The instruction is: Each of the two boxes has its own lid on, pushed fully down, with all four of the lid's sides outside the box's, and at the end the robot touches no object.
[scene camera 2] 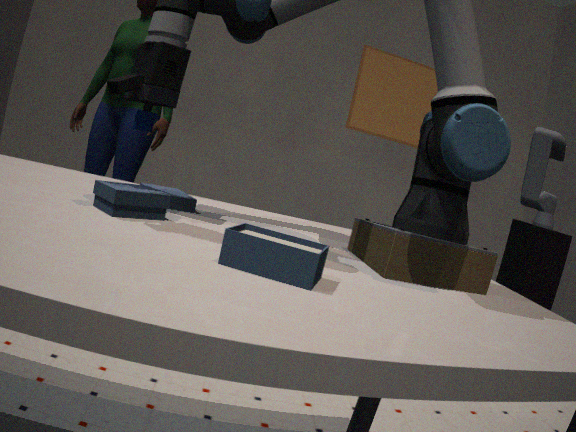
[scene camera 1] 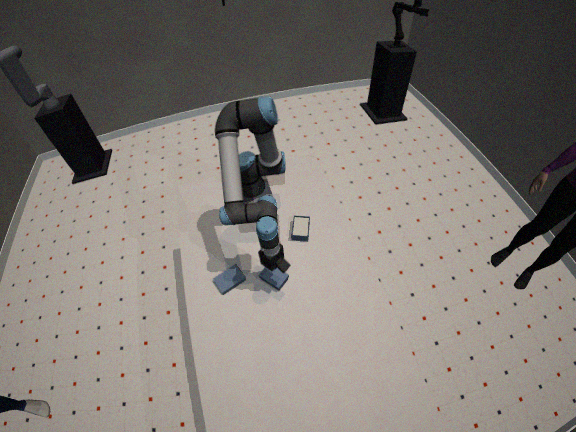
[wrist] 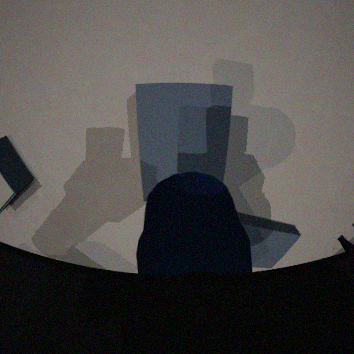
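Seen in the pictures: hand, tool point: [scene camera 2: 142, 130] [wrist: 189, 211]; arm's base, link origin: [scene camera 2: 429, 235] [scene camera 1: 252, 187].
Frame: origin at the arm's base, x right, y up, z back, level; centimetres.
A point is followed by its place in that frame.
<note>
A blue box [scene camera 2: 131, 212] @[z -53.1, x -3.8, y -6.5 cm] carries a blue-grey lid [scene camera 1: 273, 279] @[z -56.4, x 0.8, y -2.9 cm] [scene camera 2: 131, 194] @[z -53.6, x -4.5, y -3.4 cm] [wrist: 165, 120] @[z -55.2, x -2.6, y -2.9 cm]. The lid looks level and low, its visible sides outside the box's; the box's lower wall shows beneath. The second box [scene camera 1: 300, 238] @[z -36.8, x -17.7, y -5.2 cm] [scene camera 2: 270, 257] @[z -32.1, x -23.7, y -4.7 cm] [wrist: 17, 160] @[z -36.5, x -17.0, y -6.7 cm] stands uncovered, with a pale inside. Another lid [scene camera 1: 229, 280] @[z -50.9, x 21.2, y -4.7 cm] [scene camera 2: 181, 199] @[z -46.0, x 15.8, y -5.2 cm] [wrist: 275, 247] @[z -51.8, x 23.8, y -4.8 cm] lies flat, top up, on the table behind the covered box in scene camera 2. My suction gripper [scene camera 2: 145, 121] [wrist: 194, 225] is off and open, with nothing on it, hanging above the covered box and apart from it. The far sides of the seated lid are hidden.
The arm's base stands on a brown plinth [scene camera 2: 425, 260] @[z -4.3, x -9.7, y -3.2 cm] beyond the uncovered box. Dark pedestals [scene camera 1: 392, 80] [scene camera 1: 75, 137] stand at the back. A person in green [scene camera 2: 122, 100] stands behind the table, and another person's legs [scene camera 1: 550, 215] show at the right.
</note>
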